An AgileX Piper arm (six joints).
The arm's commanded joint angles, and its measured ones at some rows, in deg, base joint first. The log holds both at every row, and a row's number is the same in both.
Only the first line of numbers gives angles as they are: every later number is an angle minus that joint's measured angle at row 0.
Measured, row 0:
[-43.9 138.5 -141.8 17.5 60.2 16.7]
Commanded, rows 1 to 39:
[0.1 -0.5 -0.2 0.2 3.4 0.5]
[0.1 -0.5 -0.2 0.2 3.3 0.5]
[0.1 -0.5 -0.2 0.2 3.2 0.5]
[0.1 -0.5 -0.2 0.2 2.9 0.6]
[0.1 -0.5 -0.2 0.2 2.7 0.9]
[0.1 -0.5 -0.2 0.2 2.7 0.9]
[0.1 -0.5 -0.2 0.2 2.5 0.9]
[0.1 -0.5 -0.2 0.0 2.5 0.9]
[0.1 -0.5 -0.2 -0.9 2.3 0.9]
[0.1 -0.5 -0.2 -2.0 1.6 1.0]
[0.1 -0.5 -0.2 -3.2 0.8 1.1]
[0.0 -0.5 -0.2 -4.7 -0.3 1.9]
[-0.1 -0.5 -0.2 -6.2 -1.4 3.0]
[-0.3 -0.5 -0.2 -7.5 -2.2 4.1]
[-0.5 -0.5 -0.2 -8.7 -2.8 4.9]
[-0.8 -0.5 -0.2 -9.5 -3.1 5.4]
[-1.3 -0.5 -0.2 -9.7 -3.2 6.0]
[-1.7 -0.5 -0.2 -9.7 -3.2 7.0]
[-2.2 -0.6 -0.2 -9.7 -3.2 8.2]
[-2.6 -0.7 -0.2 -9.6 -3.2 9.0]
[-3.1 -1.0 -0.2 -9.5 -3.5 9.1]
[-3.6 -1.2 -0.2 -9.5 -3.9 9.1]
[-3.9 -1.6 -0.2 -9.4 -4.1 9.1]
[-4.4 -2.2 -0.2 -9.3 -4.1 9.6]
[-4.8 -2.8 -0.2 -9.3 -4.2 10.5]
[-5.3 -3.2 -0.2 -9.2 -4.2 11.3]
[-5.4 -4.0 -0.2 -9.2 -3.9 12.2]
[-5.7 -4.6 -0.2 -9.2 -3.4 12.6]
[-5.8 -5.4 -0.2 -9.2 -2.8 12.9]
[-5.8 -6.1 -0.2 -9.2 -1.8 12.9]
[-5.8 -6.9 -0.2 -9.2 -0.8 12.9]
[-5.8 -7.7 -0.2 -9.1 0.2 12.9]
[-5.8 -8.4 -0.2 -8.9 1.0 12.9]
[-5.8 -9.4 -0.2 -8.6 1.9 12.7]
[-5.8 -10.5 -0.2 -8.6 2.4 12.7]
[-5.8 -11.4 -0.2 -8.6 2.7 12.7]
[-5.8 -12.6 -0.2 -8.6 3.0 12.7]
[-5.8 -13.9 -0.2 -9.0 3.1 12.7]
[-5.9 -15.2 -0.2 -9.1 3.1 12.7]
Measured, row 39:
[-5.5 -10.5 0.0 -8.8 1.9 12.5]
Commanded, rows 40 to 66:
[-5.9 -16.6 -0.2 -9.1 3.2 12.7]
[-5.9 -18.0 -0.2 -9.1 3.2 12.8]
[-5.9 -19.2 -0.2 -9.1 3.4 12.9]
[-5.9 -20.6 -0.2 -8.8 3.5 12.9]
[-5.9 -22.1 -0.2 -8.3 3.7 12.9]
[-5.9 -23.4 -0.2 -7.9 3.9 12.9]
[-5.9 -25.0 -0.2 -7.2 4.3 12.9]
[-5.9 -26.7 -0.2 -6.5 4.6 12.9]
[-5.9 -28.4 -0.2 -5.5 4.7 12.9]
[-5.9 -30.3 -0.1 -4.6 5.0 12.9]
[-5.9 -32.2 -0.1 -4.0 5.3 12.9]
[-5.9 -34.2 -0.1 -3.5 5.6 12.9]
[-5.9 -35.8 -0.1 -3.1 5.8 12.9]
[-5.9 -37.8 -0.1 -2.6 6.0 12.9]
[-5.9 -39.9 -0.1 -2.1 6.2 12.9]
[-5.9 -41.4 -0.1 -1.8 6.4 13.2]
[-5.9 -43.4 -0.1 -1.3 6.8 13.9]
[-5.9 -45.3 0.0 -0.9 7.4 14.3]
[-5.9 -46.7 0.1 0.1 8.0 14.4]
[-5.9 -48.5 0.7 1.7 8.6 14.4]
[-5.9 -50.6 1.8 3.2 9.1 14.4]
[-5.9 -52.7 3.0 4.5 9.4 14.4]
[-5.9 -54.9 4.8 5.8 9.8 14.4]
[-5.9 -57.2 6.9 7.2 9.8 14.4]
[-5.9 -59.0 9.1 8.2 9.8 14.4]
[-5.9 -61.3 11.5 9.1 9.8 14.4]
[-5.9 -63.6 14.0 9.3 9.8 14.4]
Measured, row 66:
[-5.6 -56.2 6.1 6.0 8.7 14.0]
